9 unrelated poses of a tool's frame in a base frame.
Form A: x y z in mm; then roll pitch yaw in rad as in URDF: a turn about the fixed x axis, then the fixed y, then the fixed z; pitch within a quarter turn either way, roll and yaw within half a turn.
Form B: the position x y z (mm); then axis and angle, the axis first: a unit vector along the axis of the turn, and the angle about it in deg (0 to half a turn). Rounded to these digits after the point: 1 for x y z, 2 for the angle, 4 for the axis.
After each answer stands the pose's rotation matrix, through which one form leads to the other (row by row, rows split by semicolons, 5 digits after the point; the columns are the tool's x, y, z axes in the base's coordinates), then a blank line. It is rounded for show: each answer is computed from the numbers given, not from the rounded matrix.
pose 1, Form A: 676.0, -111.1, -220.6, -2.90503, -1.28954, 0.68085
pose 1, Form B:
676.0, -111.1, -220.6, -0.7565, -0.3465, -0.5546, 146.50
0.21568 0.78688 0.57820; 0.17471 -0.61367 0.76999; 0.96071 -0.06505 -0.26983

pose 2, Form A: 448.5, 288.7, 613.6, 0.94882, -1.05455, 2.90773
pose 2, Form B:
448.5, 288.7, 613.6, -0.4954, -0.3432, -0.7980, 164.07
-0.48018 0.55255 0.68126; 0.11439 -0.73058 0.67318; 0.86968 0.40118 0.28760

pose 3, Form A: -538.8, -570.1, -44.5, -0.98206, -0.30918, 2.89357
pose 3, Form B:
-538.8, -570.1, -44.5, 0.0784, -0.4871, 0.8698, 159.28
-0.92343 -0.38163 -0.04036; 0.23385 -0.47620 -0.84767; 0.30428 -0.79221 0.52898

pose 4, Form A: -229.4, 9.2, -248.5, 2.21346, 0.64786, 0.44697
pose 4, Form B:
-229.4, 9.2, -248.5, 0.9045, 0.3718, -0.2088, 123.04
0.71904 0.69468 0.01985; 0.34465 -0.33164 -0.87819; -0.60348 0.63830 -0.47789

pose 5, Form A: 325.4, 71.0, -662.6, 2.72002, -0.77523, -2.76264
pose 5, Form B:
325.4, 71.0, -662.6, 0.1013, -0.9861, -0.1316, 132.91
-0.66359 -0.07149 -0.74468; -0.26424 0.95366 0.14391; 0.69988 0.29227 -0.65172

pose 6, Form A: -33.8, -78.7, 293.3, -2.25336, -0.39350, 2.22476
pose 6, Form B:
-33.8, -78.7, 293.3, -0.3372, -0.8856, 0.3193, 139.67
-0.56184 0.31965 -0.76299; 0.73302 0.61987 -0.28009; 0.38342 -0.71665 -0.58258

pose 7, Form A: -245.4, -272.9, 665.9, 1.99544, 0.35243, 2.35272
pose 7, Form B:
-245.4, -272.9, 665.9, 0.2448, 0.8513, 0.4641, 140.11
-0.66134 0.07071 0.74675; 0.66595 0.51348 0.54115; -0.34518 0.85518 -0.38667

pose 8, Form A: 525.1, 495.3, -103.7, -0.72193, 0.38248, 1.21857
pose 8, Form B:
525.1, 495.3, -103.7, -0.5521, -0.0752, 0.8304, 88.75
0.32006 -0.78954 -0.52363; 0.87079 0.02743 0.49090; -0.37322 -0.61308 0.69630

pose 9, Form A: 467.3, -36.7, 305.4, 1.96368, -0.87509, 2.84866
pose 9, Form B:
467.3, -36.7, 305.4, -0.3565, -0.7393, -0.5712, 148.06
-0.61362 0.78946 -0.01460; 0.18508 0.16178 0.96932; 0.76760 0.59209 -0.24538

